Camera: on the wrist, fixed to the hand. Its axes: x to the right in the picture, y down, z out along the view.
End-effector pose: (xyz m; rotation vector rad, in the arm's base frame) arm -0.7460 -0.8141 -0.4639 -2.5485 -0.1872 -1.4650
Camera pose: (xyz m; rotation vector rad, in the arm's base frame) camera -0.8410 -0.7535 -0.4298 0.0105 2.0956 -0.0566
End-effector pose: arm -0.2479 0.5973 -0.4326 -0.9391 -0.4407 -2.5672
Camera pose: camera -0.3171 0.6401 -0.5176 -0.0600 0.7294 0.2782
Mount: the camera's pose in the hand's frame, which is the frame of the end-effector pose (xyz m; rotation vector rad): -0.0175 -0.0821 -0.0825 0.0000 0.4350 3.1075
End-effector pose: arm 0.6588 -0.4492 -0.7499 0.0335 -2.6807 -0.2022
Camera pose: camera 0.7099 -0.5407 -0.6964 -2.6504 0.0481 0.6235
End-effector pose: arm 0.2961 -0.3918 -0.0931 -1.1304 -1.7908 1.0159
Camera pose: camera 0.3495 -0.4137 0.0095 2.0011 -1.3076 -0.8550
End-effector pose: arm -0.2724 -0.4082 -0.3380 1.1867 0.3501 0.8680
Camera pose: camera -0.3046 -0.3759 -0.4465 -0.2612 1.0876 -2.0042
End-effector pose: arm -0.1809 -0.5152 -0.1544 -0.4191 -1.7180 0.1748
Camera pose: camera -0.1128 -0.6069 -0.1262 -2.3253 0.8242 1.8479
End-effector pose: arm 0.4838 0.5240 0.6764 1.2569 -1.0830 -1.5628
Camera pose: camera 0.5604 0.5537 0.5921 -0.7645 -0.9866 1.0835
